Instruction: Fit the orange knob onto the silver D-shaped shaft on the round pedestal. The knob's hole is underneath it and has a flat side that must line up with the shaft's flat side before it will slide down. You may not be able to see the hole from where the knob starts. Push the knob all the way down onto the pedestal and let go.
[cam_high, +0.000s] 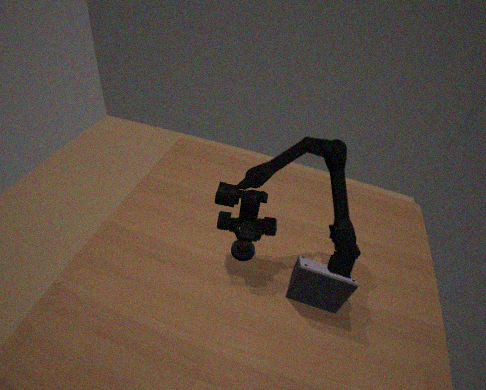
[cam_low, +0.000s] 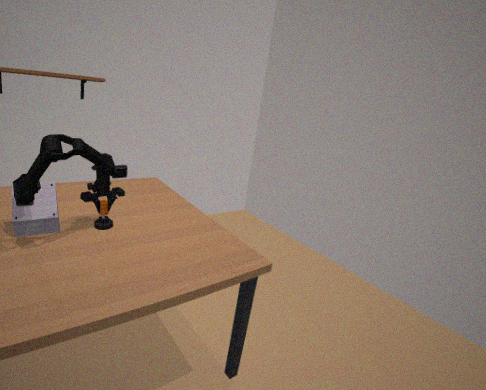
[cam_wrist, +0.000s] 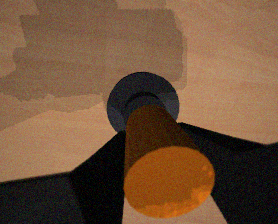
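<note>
The round pedestal is 4 cm below my gripper tip. From my gripper tip the other things lie so: orange knob (3 cm above).
</note>
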